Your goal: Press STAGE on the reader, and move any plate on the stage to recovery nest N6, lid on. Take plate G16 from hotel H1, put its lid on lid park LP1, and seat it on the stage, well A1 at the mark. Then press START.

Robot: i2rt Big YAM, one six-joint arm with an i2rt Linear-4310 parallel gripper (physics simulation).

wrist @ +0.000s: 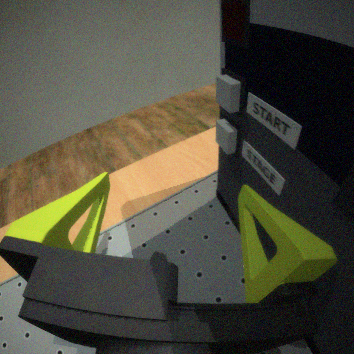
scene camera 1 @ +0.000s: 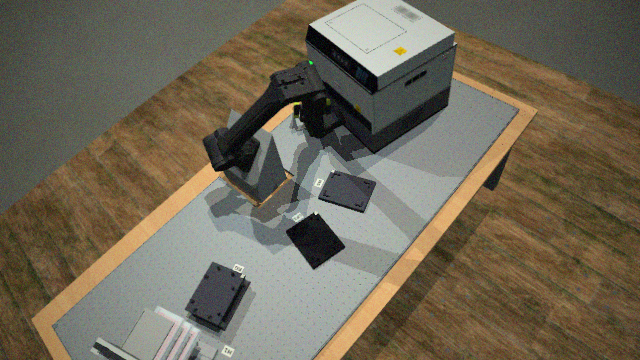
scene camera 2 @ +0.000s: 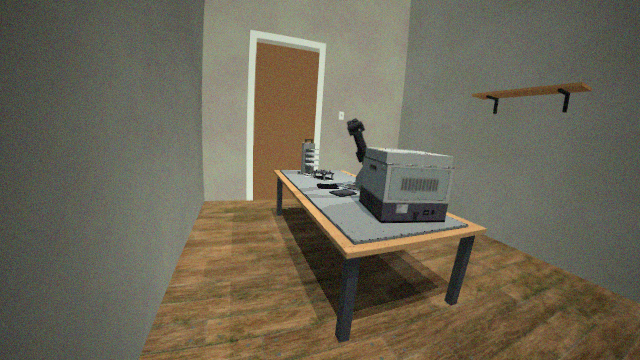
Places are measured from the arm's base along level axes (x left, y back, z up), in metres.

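Pixels of known places: gripper, fingertip midpoint: [wrist: 175, 184]; arm's base, origin of the base link: [scene camera 1: 246, 151].
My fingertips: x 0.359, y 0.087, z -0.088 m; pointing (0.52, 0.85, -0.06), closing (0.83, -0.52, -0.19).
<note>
Ahead of a thing's pixels: the offset from my fingertips to its top centre. "*": to the spot under its first point.
The reader {dx +0.192, dy -0.200, dz +0.286 m} [scene camera 1: 415, 100] [scene camera 2: 420, 185] is a large grey box with a dark base; no stage shows outside it. In the wrist view its dark front carries the START button {dx +0.047, dy +0.000, dz +0.063 m} [wrist: 228, 93] above the STAGE button {dx +0.047, dy +0.000, dz +0.031 m} [wrist: 226, 136], each left of its label. My gripper [wrist: 175, 184] is open and empty, close before the reader's front, fingertips lower than both buttons in the wrist view. Hotel H1 {* dx -0.916, dy -0.407, dz +0.192 m} [scene camera 1: 145, 335] [scene camera 2: 308, 157] is at the far end, partly cut off in scene camera 1, with pale pinkish edges in it. Plate G16 cannot be picked out.
A dark grey nest {dx -0.199, dy -0.378, dz -0.045 m} [scene camera 1: 347, 191] with corner guides lies near the reader, its label too small to read surely. A black pad {* dx -0.405, dy -0.429, dz -0.052 m} [scene camera 1: 315, 240] lies beside it. A raised dark stand [scene camera 1: 218, 295] with small pegs is near the hotel. The arm's grey pedestal [scene camera 1: 270, 170] stands at the table edge.
</note>
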